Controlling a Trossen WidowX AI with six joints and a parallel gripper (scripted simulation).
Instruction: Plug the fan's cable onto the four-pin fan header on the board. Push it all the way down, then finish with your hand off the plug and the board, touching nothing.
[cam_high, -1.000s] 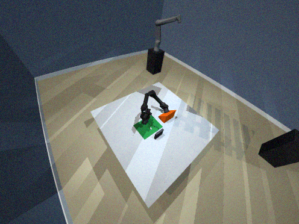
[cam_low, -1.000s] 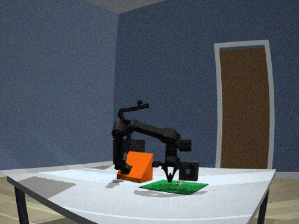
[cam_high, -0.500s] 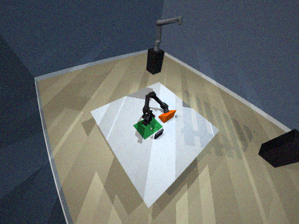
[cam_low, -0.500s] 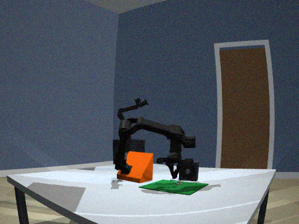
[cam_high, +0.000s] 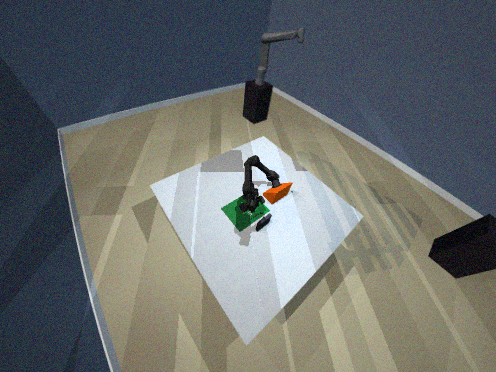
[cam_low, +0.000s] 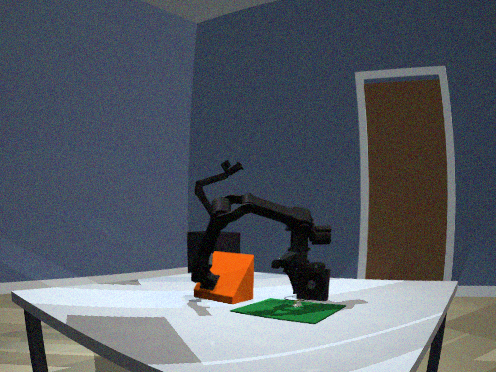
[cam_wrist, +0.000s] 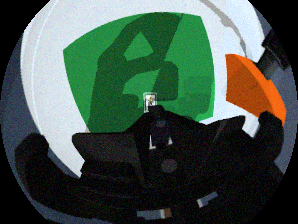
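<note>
My gripper tip is now 7 cm above the green board and 5 cm to the left of it. The rest, counted from my gripper tip: black fan (13 cm to the left); then dark plug (1 cm to the left, 1 cm above).
</note>
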